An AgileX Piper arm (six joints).
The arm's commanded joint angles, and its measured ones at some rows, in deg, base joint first. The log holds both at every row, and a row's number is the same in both.
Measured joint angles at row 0: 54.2, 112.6, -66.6, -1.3, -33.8, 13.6
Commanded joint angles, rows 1 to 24: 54.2, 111.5, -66.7, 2.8, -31.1, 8.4; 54.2, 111.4, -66.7, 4.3, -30.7, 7.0; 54.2, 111.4, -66.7, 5.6, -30.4, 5.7; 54.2, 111.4, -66.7, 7.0, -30.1, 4.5; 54.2, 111.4, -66.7, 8.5, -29.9, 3.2; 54.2, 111.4, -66.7, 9.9, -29.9, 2.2; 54.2, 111.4, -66.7, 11.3, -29.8, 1.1; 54.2, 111.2, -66.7, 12.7, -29.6, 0.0; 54.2, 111.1, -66.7, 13.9, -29.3, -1.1; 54.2, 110.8, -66.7, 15.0, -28.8, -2.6; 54.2, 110.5, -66.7, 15.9, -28.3, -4.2; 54.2, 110.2, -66.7, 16.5, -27.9, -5.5; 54.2, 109.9, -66.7, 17.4, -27.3, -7.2; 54.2, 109.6, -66.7, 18.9, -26.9, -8.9; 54.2, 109.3, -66.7, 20.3, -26.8, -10.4; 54.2, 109.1, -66.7, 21.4, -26.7, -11.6; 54.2, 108.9, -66.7, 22.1, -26.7, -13.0; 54.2, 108.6, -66.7, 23.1, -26.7, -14.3; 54.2, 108.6, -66.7, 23.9, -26.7, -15.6; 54.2, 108.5, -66.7, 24.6, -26.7, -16.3; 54.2, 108.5, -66.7, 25.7, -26.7, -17.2; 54.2, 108.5, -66.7, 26.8, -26.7, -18.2; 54.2, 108.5, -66.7, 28.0, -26.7, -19.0; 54.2, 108.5, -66.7, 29.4, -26.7, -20.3
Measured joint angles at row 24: 54.2, 109.0, -66.6, 24.9, -27.0, -15.4
